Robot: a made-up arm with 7 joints.
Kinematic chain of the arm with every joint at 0, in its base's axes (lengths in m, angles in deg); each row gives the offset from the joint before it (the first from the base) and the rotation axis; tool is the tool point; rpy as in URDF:
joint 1: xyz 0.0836 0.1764 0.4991 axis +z
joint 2: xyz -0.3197 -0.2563 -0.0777 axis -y
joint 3: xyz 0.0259 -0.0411 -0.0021 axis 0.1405 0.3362 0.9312
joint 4: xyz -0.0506 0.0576 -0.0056 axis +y
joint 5: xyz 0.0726 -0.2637 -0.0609 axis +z
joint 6: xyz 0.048 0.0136 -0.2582 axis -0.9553 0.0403 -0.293
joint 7: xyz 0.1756 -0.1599 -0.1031 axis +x
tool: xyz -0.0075 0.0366 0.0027 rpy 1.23 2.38 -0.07
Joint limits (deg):
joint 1: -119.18..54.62
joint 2: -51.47..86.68
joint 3: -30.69..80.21
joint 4: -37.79..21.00
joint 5: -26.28..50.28
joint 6: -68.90..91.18
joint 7: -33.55..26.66
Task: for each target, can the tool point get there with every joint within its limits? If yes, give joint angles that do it. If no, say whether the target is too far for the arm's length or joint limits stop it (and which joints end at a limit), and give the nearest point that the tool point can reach.
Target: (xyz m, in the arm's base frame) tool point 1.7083 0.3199 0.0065
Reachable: no: too far | nearest point 0.7242 -0.0265 0.2632 | short by 1.074 m
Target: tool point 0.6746 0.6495 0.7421
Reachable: no: joint limits stop it (at a limit: joint 1, joint 2, joint 5, joint 7) | nearest point 0.4622 0.2605 0.6020 | short by 0.465 m
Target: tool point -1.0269 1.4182 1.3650
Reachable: no: too far | nearest point -0.5132 0.7358 0.7415 | short by 1.057 m
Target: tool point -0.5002 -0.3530 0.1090
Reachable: yes | joints -37.22 -10.19 -20.39 -16.28 -9.62 10.57 -19.94
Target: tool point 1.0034 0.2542 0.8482
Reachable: no: joint limits stop it (at a limit: joint 1, joint 2, joint 5, joint 7) | nearest point 0.6496 0.0485 0.6611 | short by 0.450 m
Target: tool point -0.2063 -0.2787 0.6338
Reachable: yes | joints -53.50 70.41 30.43 -11.69 -13.01 13.68 10.04
